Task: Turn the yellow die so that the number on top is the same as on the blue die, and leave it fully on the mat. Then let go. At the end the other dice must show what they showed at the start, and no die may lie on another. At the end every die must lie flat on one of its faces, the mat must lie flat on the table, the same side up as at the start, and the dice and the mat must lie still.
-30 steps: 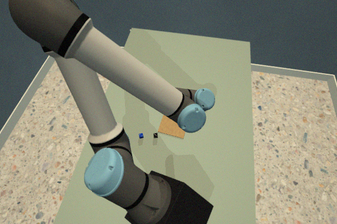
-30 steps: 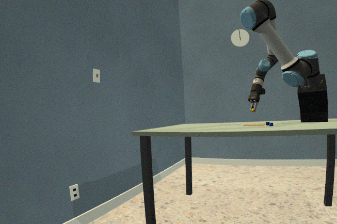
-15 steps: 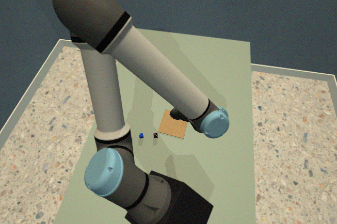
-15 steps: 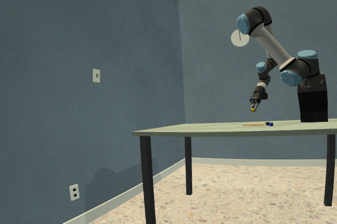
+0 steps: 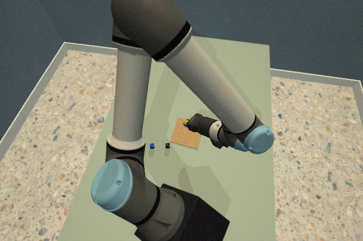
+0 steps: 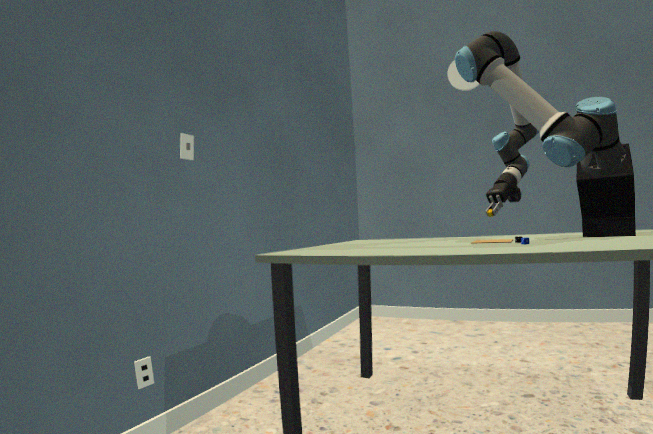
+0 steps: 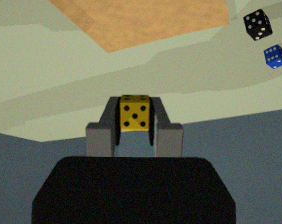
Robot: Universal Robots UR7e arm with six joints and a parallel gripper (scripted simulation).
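The yellow die lies 1 cm to the left of my hand and 1 cm below it. The rest, counted from my hand: blue die (15 cm to the left, 11 cm behind, 10 cm below); then tan mat (11 cm below); then black die (10 cm below, 9 cm behind, 8 cm to the left).
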